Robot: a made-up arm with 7 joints. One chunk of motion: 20 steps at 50 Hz.
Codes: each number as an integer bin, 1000 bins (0 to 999) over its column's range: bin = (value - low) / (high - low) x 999, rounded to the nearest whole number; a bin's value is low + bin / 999 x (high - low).
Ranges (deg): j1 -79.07..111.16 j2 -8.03..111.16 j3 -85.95..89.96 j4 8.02..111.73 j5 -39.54..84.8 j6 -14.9..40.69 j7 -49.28..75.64
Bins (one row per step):
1: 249 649 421 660 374 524 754
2: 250 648 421 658 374 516 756
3: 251 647 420 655 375 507 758
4: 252 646 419 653 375 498 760
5: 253 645 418 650 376 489 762
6: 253 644 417 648 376 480 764
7: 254 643 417 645 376 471 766
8: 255 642 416 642 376 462 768
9: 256 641 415 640 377 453 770
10: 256 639 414 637 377 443 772
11: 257 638 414 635 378 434 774
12: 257 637 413 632 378 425 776
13: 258 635 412 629 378 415 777
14: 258 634 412 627 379 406 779
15: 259 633 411 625 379 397 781
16: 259 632 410 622 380 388 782
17: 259 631 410 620 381 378 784
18: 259 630 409 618 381 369 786
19: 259 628 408 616 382 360 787
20: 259 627 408 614 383 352 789
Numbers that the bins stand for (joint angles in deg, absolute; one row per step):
1: -31.66 69.40 -11.82 76.54 7.01 14.26 45.00
2: -31.46 69.28 -11.82 76.33 7.01 13.81 45.25
3: -31.27 69.16 -11.99 76.02 7.13 13.31 45.50
4: -31.08 69.04 -12.17 75.81 7.13 12.81 45.75
5: -30.89 68.92 -12.35 75.50 7.26 12.31 46.00
6: -30.89 68.81 -12.52 75.29 7.26 11.81 46.25
7: -30.70 68.69 -12.52 74.98 7.26 11.31 46.50
8: -30.51 68.57 -12.70 74.67 7.26 10.81 46.75
9: -30.32 68.45 -12.87 74.46 7.38 10.31 47.00
10: -30.32 68.21 -13.05 74.15 7.38 9.75 47.25
11: -30.13 68.09 -13.05 73.94 7.51 9.25 47.50
12: -30.13 67.97 -13.23 73.63 7.51 8.75 47.75
13: -29.94 67.73 -13.40 73.32 7.51 8.19 47.88
14: -29.94 67.61 -13.40 73.11 7.63 7.69 48.13
15: -29.75 67.49 -13.58 72.90 7.63 7.19 48.38
16: -29.75 67.37 -13.75 72.59 7.76 6.69 48.51
17: -29.75 67.25 -13.75 72.38 7.88 6.13 48.76
18: -29.75 67.13 -13.93 72.18 7.88 5.63 49.01
19: -29.75 66.90 -14.11 71.97 8.01 5.13 49.13
20: -29.75 66.78 -14.11 71.76 8.13 4.69 49.38

